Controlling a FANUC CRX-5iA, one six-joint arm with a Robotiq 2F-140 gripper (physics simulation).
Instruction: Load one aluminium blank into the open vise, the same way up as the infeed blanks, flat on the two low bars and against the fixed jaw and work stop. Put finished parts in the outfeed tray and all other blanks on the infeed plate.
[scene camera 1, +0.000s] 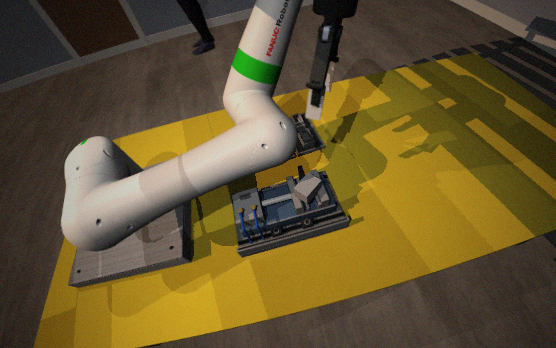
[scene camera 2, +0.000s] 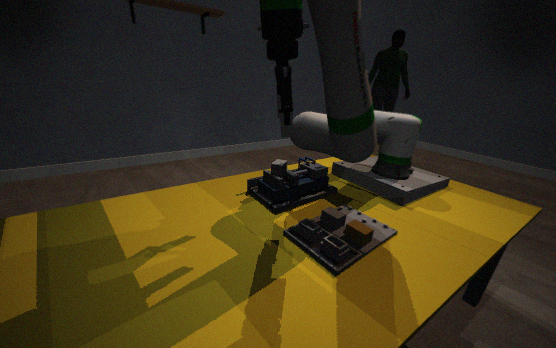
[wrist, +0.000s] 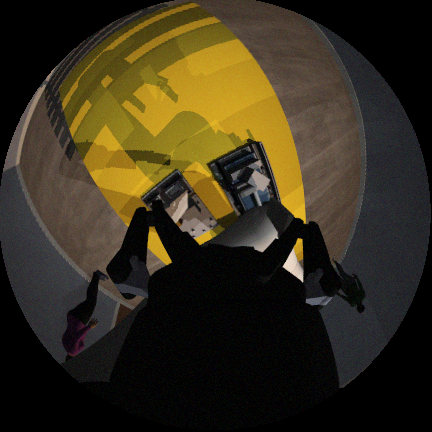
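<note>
The vise (scene camera 1: 285, 221) (scene camera 2: 291, 187) (wrist: 257, 160) stands in the middle of the yellow mat. One grey aluminium blank (scene camera 1: 308, 188) (scene camera 2: 279, 167) (wrist: 252, 179) lies tilted in it, propped on a jaw, not flat. Two more blanks, one grey (scene camera 2: 333, 216) and one brownish (scene camera 2: 359, 230), stand on the infeed plate (scene camera 2: 380, 229) (wrist: 197, 225). The dark outfeed tray (scene camera 1: 309, 145) (scene camera 2: 312, 239) (wrist: 171, 191) adjoins the plate. I cannot tell what its pockets hold. My gripper (scene camera 1: 314, 109) (scene camera 2: 285, 117) (wrist: 227, 201) is open and empty. It hangs high above the tray and points down.
The arm's grey base plate (scene camera 1: 128, 258) (scene camera 2: 394, 187) stands at the mat's edge beside the vise. The arm's elbow (scene camera 1: 255, 142) hides the infeed plate in scene camera 1. A person (scene camera 2: 388, 74) stands on the floor behind the table.
</note>
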